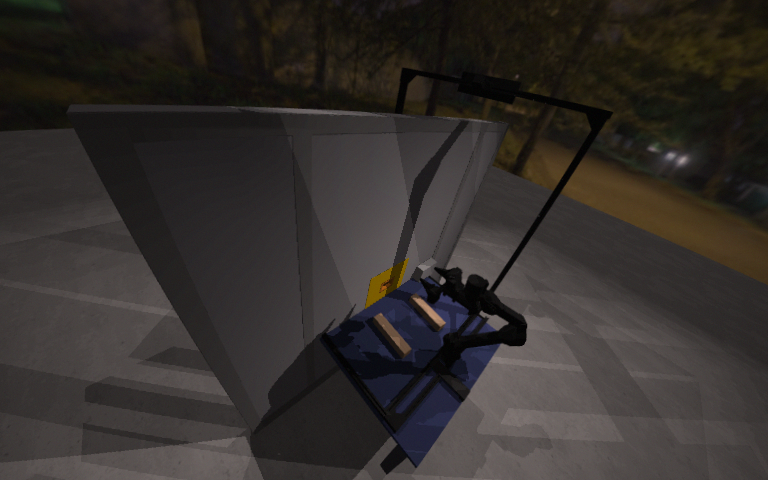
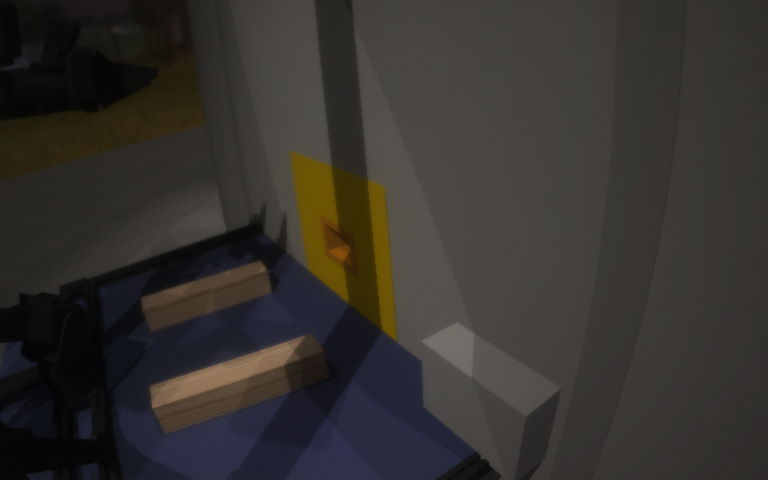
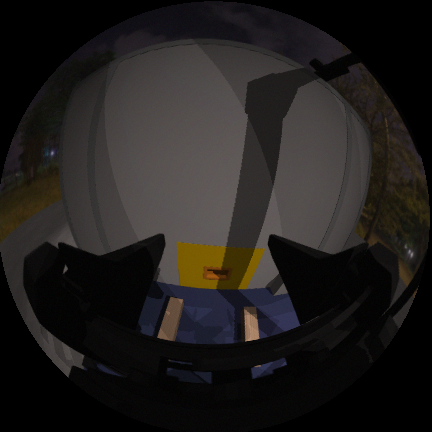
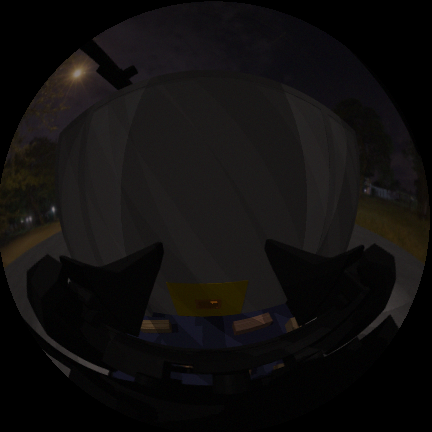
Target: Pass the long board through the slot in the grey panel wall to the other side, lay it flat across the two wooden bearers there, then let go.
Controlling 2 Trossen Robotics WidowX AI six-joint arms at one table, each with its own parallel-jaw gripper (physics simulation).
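Frame: origin at the left arm's base, x right, y ahead, z up, level; centimetres.
Seen in the pictures: left gripper, fingertip midpoint: (image 1: pixel 427 273) (image 2: pixel 154 76) (image 3: pixel 217 240); right gripper, fingertip midpoint: (image 4: pixel 214 246); left arm's base, origin of the base link: (image 1: pixel 446 356) (image 2: pixel 78 390).
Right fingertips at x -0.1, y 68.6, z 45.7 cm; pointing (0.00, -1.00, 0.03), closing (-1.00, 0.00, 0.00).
Observation:
Offsets run from my right fingertips to a thing's top centre. "spot": to the spot under its first point. Level surfaces: height alone.
The grey panel wall (image 1: pixel 362 198) (image 2: pixel 509 169) (image 3: pixel 175 150) (image 4: pixel 215 165) has an orange-rimmed slot {spot: dx -3.0, dy -25.5, dz -37.7 cm} (image 2: pixel 324 237) (image 3: pixel 205 273) (image 4: pixel 199 303) in a yellow patch (image 1: pixel 373 289) (image 2: pixel 305 186) (image 3: pixel 192 257) (image 4: pixel 185 292). Two wooden bearers {dx -12.7, dy -44.8, dz -43.2 cm} (image 1: pixel 390 335) {dx +12.0, dy -47.2, dz -43.2 cm} (image 1: pixel 427 311) lie side by side; one bearer {spot: dx -10.5, dy -45.0, dz -44.1 cm} (image 2: pixel 206 294) is farther off, the other (image 2: pixel 240 382) nearer. My left gripper (image 1: pixel 428 275) (image 3: pixel 217 240) is open and empty above their side. My right gripper (image 4: pixel 214 246) is open and empty beyond the wall. Wooden pieces {dx +23.2, dy -11.6, dz -43.3 cm} (image 4: pixel 156 326) {dx -15.4, dy -12.4, dz -42.7 cm} (image 4: pixel 252 324) show low before it, partly hidden; I cannot tell which is the long board.
A grey block {spot: dx +30.4, dy -28.7, dz -37.7 cm} (image 1: pixel 424 267) (image 2: pixel 475 390) stands against the wall beside the blue table top {dz -47.6 cm} (image 1: pixel 421 444) (image 2: pixel 373 418). Dark rails cross the table. A black overhead frame (image 1: pixel 546 209) rises behind the left arm. Another wooden piece {dx -30.8, dy -1.4, dz -41.4 cm} (image 4: pixel 291 325) shows partly behind a right finger.

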